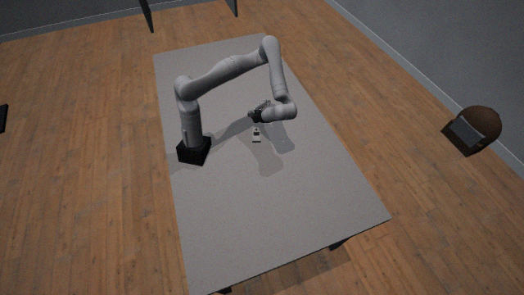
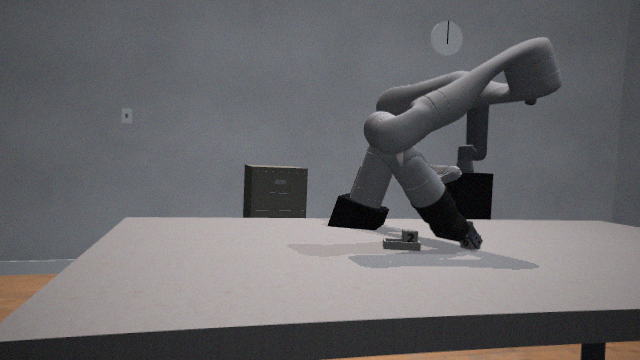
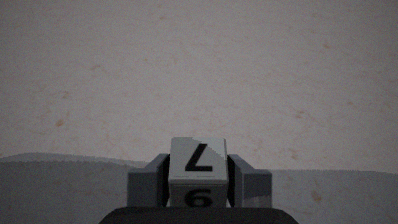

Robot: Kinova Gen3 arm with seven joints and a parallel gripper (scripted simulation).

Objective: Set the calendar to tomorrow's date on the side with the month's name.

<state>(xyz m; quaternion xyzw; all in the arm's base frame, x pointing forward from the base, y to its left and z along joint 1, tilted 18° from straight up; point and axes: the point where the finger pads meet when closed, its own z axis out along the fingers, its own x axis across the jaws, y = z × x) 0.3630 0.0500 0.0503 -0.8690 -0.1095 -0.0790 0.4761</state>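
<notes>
Now: hand 1 cm to the right of the digit cube and 1 cm above it. The rest, counted from my hand: calendar tray (14 cm to the right, 5 cm behind, 2 cm below).
</notes>
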